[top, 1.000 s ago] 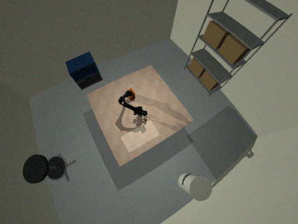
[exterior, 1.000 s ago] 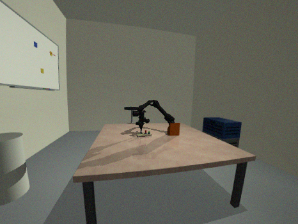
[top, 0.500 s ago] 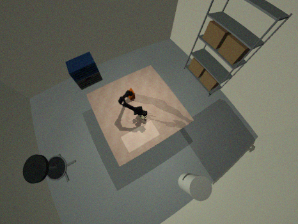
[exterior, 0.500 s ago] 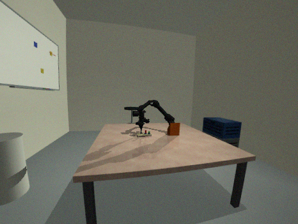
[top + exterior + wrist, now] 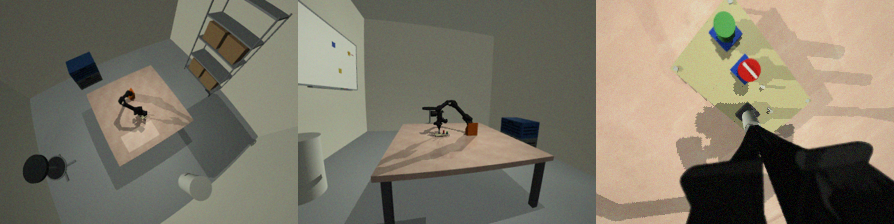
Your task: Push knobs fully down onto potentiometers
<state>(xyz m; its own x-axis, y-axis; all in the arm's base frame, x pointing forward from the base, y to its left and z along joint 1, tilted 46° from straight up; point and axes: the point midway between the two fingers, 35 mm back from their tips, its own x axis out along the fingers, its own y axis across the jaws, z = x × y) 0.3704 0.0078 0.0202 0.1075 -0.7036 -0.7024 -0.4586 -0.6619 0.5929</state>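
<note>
Right now the red knob is 50 mm behind my gripper tip, 30 mm to the left of it and 10 mm below it. Round my gripper tip: potentiometer: 50 mm behind, 30 mm to the left, 20 mm below.
</note>
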